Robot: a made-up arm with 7 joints. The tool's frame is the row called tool.
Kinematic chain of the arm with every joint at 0, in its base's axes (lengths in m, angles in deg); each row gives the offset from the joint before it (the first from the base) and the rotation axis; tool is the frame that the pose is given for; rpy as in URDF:
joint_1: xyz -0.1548 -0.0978 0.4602 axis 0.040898 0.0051 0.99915
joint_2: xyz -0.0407 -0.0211 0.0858 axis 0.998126 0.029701 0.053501
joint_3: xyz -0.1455 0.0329 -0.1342 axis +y
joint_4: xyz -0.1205 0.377 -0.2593 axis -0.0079 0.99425 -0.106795
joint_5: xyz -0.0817 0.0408 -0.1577 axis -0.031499 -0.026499 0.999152
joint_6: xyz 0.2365 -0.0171 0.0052 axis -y
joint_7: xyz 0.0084 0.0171 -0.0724 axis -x
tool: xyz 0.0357 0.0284 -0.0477 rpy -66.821 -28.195 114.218
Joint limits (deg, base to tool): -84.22..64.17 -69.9..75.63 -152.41..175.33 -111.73..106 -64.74..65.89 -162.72..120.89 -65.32..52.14
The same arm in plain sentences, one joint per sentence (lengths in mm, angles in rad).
The arm has seven revolute joints in a row. What follows holds with every joint at zero, and every direction is one of the base frame's.
Joint 1 sits 154.8 mm along -x and 97.8 mm along -y and 460.2 mm along +z from the base frame's origin and rotates about the direction (0.040898, 0.0051, 0.99915), from -1.4699 to 1.12 rad.
Joint 2 sits 40.7 mm along -x and 21.1 mm along -y and 85.8 mm along +z from joint 1 and rotates about the direction (0.998126, 0.029701, 0.053501), from -1.22 to 1.32 rad.
Joint 3 sits 145.5 mm along -x and 32.9 mm along +y and 134.2 mm along -z from joint 2 and rotates about +y, from -2.6601 to 3.0601 rad.
Joint 4 sits 120.5 mm along -x and 377 mm along +y and 259.3 mm along -z from joint 3 and rotates about the direction (-0.0079, 0.994249, -0.106805), from -1.9501 to 1.85 rad.
Joint 5 sits 81.7 mm along -x and 40.8 mm along +y and 157.7 mm along -z from joint 4 and rotates about the direction (-0.031499, -0.026499, 0.999152), from -1.1299 to 1.15 rad.
Joint 6 sits 236.5 mm along +x and 17.1 mm along -y and 5.2 mm along +z from joint 5 and rotates about -y, from -2.84 to 2.1099 rad.
Joint 7 sits 8.4 mm along +x and 17.1 mm along +y and 72.4 mm along -z from joint 6 and rotates about -x, from -1.14 to 0.91 rad.
The tool frame, which is the frame that the pose is given for, sits 35.7 mm along +x and 28.4 mm along +y and 47.7 mm along -z from joint 7; its axes are the base frame's turned by roll -1.1662, pitch -0.4921 and yaw 1.9935 rad (as in URDF: about the fixed x, then y, then z).

